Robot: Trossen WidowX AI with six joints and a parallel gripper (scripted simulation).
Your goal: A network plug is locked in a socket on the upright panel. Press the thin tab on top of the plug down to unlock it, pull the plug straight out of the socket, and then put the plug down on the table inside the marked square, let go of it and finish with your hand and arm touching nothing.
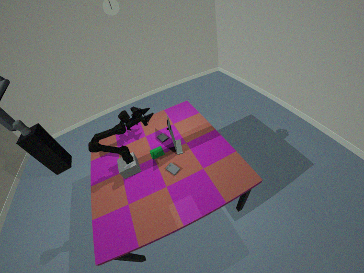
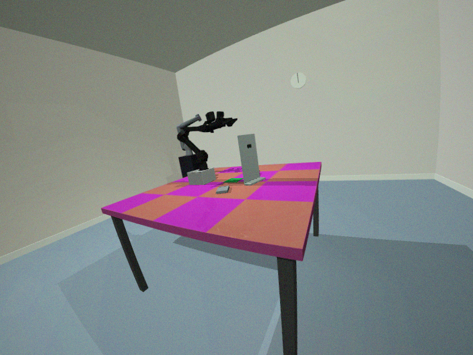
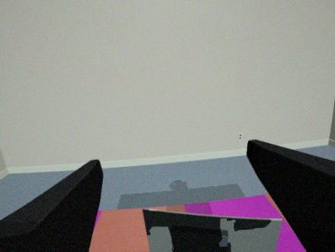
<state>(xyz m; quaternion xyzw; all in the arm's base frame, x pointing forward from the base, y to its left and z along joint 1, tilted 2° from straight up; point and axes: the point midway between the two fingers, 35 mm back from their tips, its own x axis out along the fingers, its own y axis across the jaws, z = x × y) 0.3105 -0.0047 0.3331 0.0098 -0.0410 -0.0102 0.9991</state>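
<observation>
The upright grey panel is 300 mm below my gripper tip, 90 mm ahead of it and 40 mm to the right of it.
</observation>
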